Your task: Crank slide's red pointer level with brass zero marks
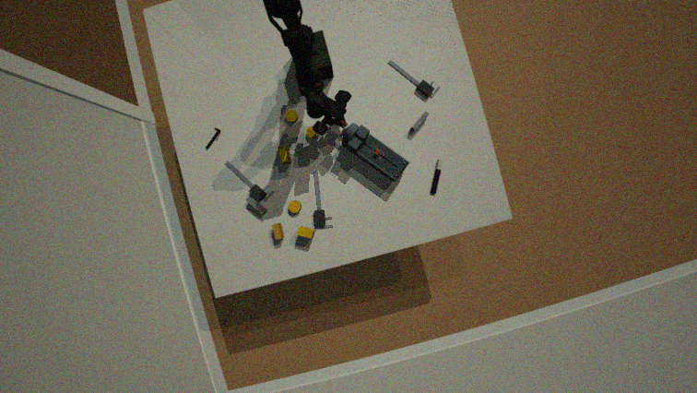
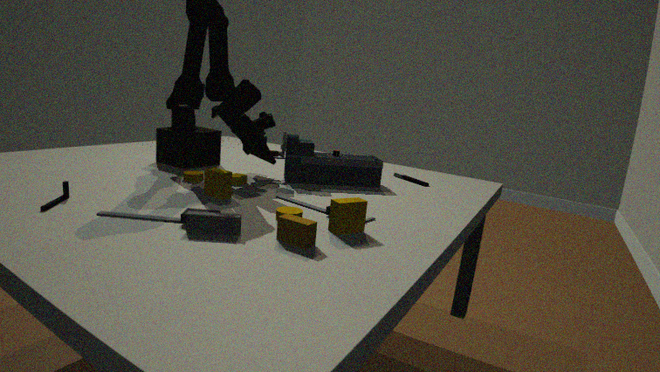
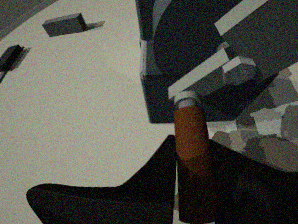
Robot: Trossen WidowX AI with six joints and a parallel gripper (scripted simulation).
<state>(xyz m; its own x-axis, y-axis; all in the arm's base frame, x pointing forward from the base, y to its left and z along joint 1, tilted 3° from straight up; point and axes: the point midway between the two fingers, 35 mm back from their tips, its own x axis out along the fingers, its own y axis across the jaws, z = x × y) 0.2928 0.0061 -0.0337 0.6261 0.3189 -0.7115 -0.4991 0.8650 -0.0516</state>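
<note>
My gripper tip is 1 cm past the brown crank handle, 1 cm to the left of it and 3 cm below it. The rest, counted from my gripper tip: slide: 16 cm ahead, 7 cm to the left, 4 cm above; then black l-shaped key: 20 cm behind, 50 cm to the right, 3 cm below; then black bar: 33 cm ahead, 27 cm to the left, 3 cm below.
</note>
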